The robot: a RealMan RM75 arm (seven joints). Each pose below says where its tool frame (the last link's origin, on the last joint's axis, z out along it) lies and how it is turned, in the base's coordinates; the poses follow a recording.
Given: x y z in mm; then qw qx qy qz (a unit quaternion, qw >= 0).
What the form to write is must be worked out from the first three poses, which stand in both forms.
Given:
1: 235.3 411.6 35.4 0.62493 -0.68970 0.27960 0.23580
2: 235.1 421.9 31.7 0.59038 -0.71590 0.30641 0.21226
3: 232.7 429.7 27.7 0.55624 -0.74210 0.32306 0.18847
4: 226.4 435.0 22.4 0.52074 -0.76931 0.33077 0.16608
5: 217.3 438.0 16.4 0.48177 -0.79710 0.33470 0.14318
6: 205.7 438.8 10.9 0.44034 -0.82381 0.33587 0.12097
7: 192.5 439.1 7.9 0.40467 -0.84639 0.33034 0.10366
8: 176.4 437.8 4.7 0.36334 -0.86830 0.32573 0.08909
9: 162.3 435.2 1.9 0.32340 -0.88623 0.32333 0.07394
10: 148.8 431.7 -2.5 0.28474 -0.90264 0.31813 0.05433
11: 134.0 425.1 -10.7 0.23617 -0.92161 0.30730 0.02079
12: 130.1 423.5 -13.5 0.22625 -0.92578 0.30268 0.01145
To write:
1: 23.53 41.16 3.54 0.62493 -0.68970 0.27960 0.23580
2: 23.51 42.19 3.17 0.59038 -0.71590 0.30641 0.21226
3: 23.27 42.97 2.77 0.55624 -0.74210 0.32306 0.18847
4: 22.64 43.50 2.24 0.52074 -0.76931 0.33077 0.16608
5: 21.73 43.80 1.64 0.48177 -0.79710 0.33470 0.14318
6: 20.57 43.88 1.09 0.44034 -0.82381 0.33587 0.12097
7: 19.25 43.91 0.79 0.40467 -0.84639 0.33034 0.10366
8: 17.64 43.78 0.47 0.36334 -0.86830 0.32573 0.08909
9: 16.23 43.52 0.19 0.32340 -0.88623 0.32333 0.07394
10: 14.88 43.17 -0.25 0.28474 -0.90264 0.31813 0.05433
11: 13.40 42.51 -1.07 0.23617 -0.92161 0.30730 0.02079
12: 13.01 42.35 -1.35 0.22625 -0.92578 0.30268 0.01145
